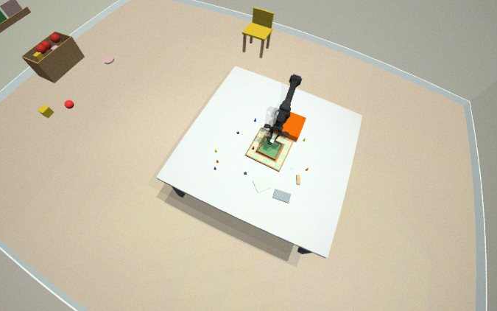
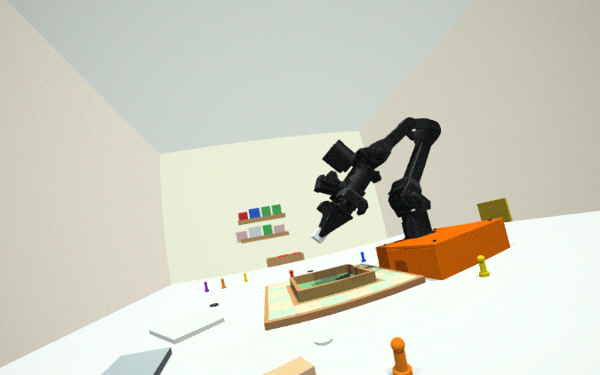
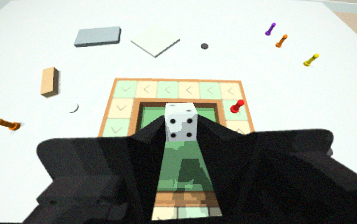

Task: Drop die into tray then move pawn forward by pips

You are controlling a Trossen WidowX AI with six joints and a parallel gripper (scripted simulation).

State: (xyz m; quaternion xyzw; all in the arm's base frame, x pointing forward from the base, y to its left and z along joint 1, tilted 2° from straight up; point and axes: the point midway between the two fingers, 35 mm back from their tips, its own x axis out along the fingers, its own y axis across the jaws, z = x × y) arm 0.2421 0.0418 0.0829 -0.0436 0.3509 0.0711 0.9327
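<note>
Now: gripper tip right at the grey die. Round my gripper tip: blue pawn (240 mm to the right, 160 mm behind, 110 mm below); then red pawn (100 mm to the right, 90 mm below, 80 mm ahead); then green dice tray (110 mm below).
</note>
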